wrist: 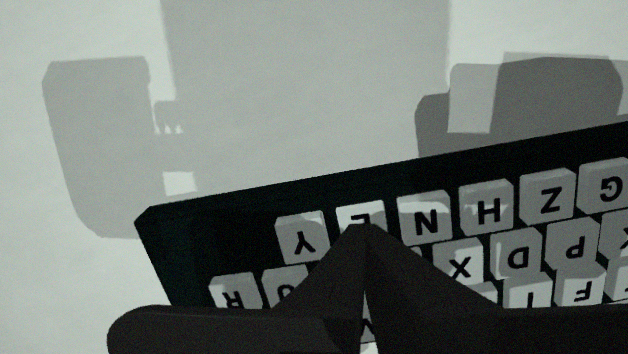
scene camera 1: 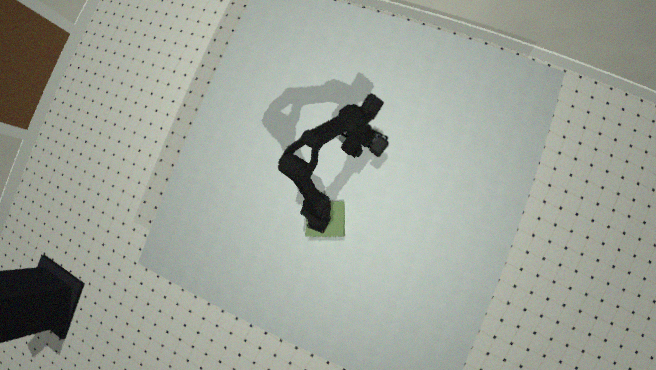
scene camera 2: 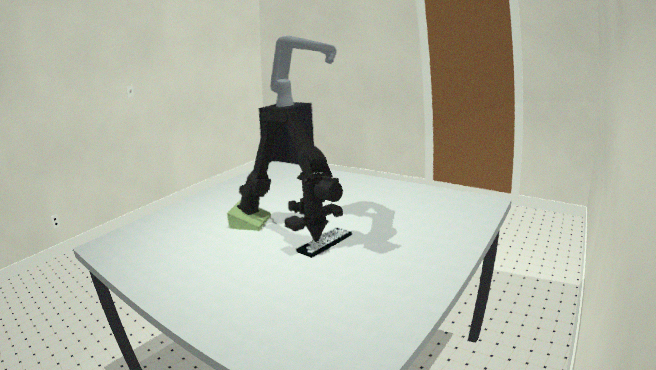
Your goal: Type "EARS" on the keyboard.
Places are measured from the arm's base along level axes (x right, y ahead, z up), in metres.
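Pixels of known places: gripper, fingertip midpoint: (wrist: pixel 361 237) (scene camera 1: pixel 364 139) (scene camera 2: pixel 316 241); arm's base, link origin: (scene camera 1: pixel 319 222) (scene camera 2: pixel 247 209).
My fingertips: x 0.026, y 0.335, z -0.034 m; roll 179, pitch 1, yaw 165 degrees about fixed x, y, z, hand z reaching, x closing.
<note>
For each thing: its top centre in the pictures, then the offset to it from my fingertips. Level surfaces: height alone.
- keyboard, top centre: (wrist: pixel 446 271) (scene camera 2: pixel 324 238) (scene camera 1: pixel 359 133) dx -0.023, dy +0.016, dz +0.005 m
- E key, top centre: (wrist: pixel 362 225) dx -0.001, dy -0.004, dz +0.001 m
- Y key, top centre: (wrist: pixel 302 242) dx +0.017, dy -0.006, dz +0.005 m
- N key, top centre: (wrist: pixel 426 222) dx -0.020, dy -0.003, dz +0.005 m
- R key, top centre: (wrist: pixel 234 300) dx +0.047, dy +0.011, dz +0.005 m
- pale table, surface height: dz -0.011 m
The keyboard (scene camera 2: pixel 334 238) (wrist: pixel 200 245) is a black slab with pale lettered keys, lying on the table. In the wrist view it is tilted and its letters are upside down. My gripper (scene camera 2: pixel 317 240) (wrist: pixel 361 237) is shut and empty, pointing down. Its tips overlap the lower part of the E key (wrist: pixel 350 214), between the Y key (wrist: pixel 301 241) and the N key (wrist: pixel 425 220); whether they touch it or press it down is hard to tell. The R key (wrist: pixel 233 296) shows at lower left. The A and S keys cannot be made out. The arm hides the keyboard in scene camera 1.
My arm stands on a green block (scene camera 1: pixel 338 225) (scene camera 2: pixel 240 222) on the pale table (scene camera 1: pixel 425 225) (scene camera 2: pixel 300 310). A black pedestal (scene camera 1: pixel 40 302) (scene camera 2: pixel 286 135) with a grey arm (scene camera 2: pixel 283 62) stands beyond the table edge. Arm shadows fall across the table and keyboard.
</note>
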